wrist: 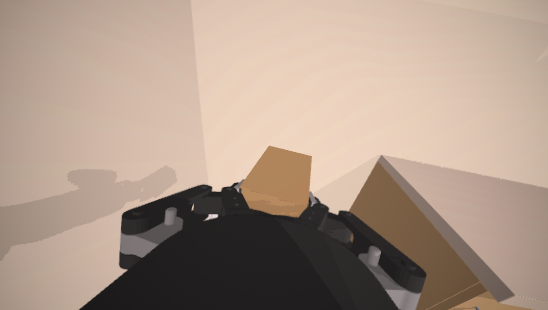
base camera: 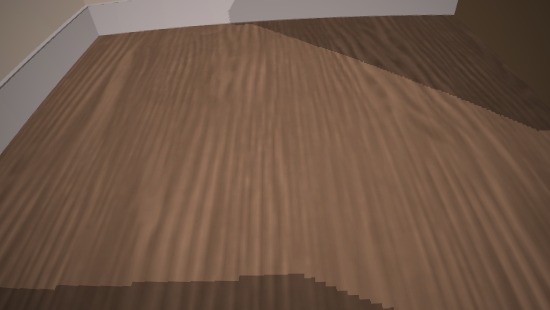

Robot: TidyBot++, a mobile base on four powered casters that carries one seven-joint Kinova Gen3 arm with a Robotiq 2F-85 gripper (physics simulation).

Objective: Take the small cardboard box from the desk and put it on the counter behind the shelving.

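Places are measured from the arm's base along level axes (x ahead, y left, z up), in centimetres.
Pixels of known places: gripper, fingertip midpoint: (wrist: 275, 193).
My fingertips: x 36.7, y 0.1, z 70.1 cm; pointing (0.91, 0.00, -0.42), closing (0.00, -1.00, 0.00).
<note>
Behind a point stands the place of what it marks.
The small cardboard box (wrist: 278, 175) {y 0.1, x 36.6, z 72.8 cm} is a plain orange-brown block at the middle of the wrist view. My gripper (wrist: 275, 193) {y 0.1, x 36.7, z 70.1 cm} is shut on it, with one finger at each side; the box's lower part is hidden behind the gripper's black body. The counter (wrist: 500, 220) {y -74.9, x 62.1, z 51.3 cm} shows at the right of the wrist view, with a pale top, a grey edge and a brown side panel. The held box is to the left of the counter in that view. The desk and the shelving do not show in either view.
Pale walls meet at a corner left of the box in the wrist view, with the arm's shadow on the left wall (wrist: 100, 100) {y 51.9, x 60.2, z 69.0 cm}. In the base view, white baseboard (base camera: 165, 15) {y 27.4, x 103.4, z -35.9 cm} runs along the back and left, and a dark brown panel (base camera: 515, 45) {y -52.2, x 70.9, z -35.0 cm} stands at the right.
</note>
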